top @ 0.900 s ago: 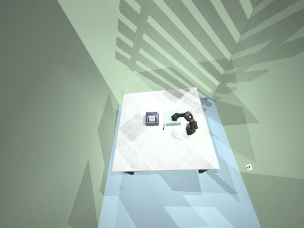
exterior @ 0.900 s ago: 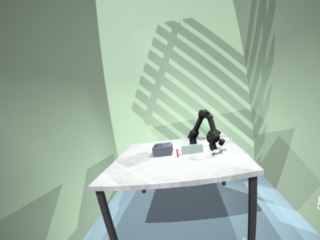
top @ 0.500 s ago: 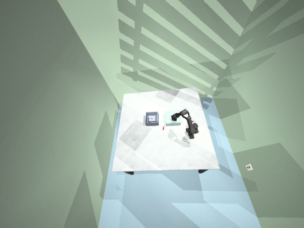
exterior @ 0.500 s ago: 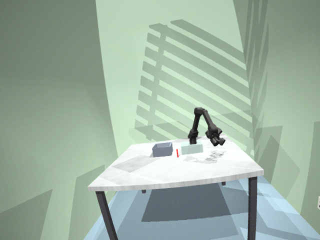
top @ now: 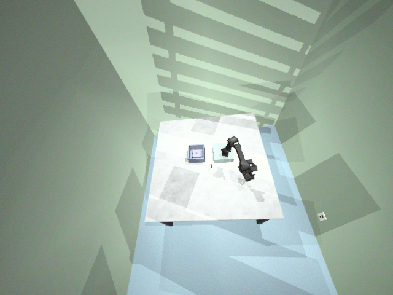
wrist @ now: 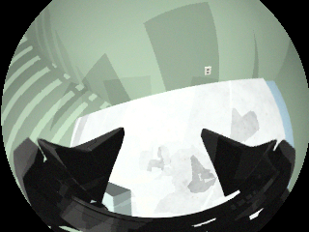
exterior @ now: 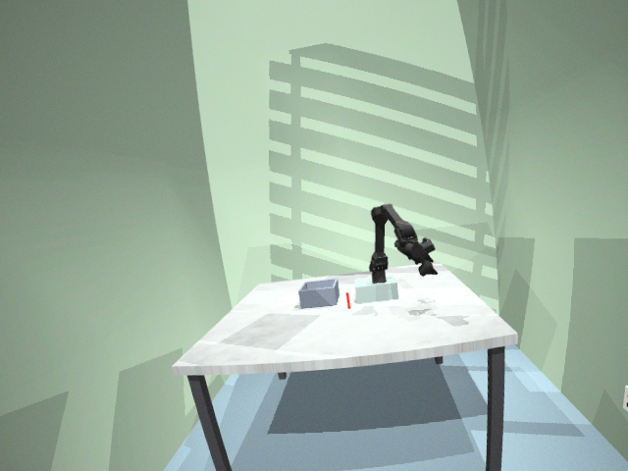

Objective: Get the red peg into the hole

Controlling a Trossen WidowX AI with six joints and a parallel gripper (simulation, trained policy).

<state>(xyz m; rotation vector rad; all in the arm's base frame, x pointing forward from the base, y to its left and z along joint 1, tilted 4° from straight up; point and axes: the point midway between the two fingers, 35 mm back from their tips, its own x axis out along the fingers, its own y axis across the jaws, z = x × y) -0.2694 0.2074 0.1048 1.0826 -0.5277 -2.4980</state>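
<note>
Right now my gripper tip is 43 cm short of the red peg, 14 cm above it and 4 cm to the left of it. The rest, counted from my gripper tip: grey box: 62 cm ahead, 17 cm to the right, 15 cm below; plate: 62 cm ahead, 17 cm to the right, 13 cm below.
</note>
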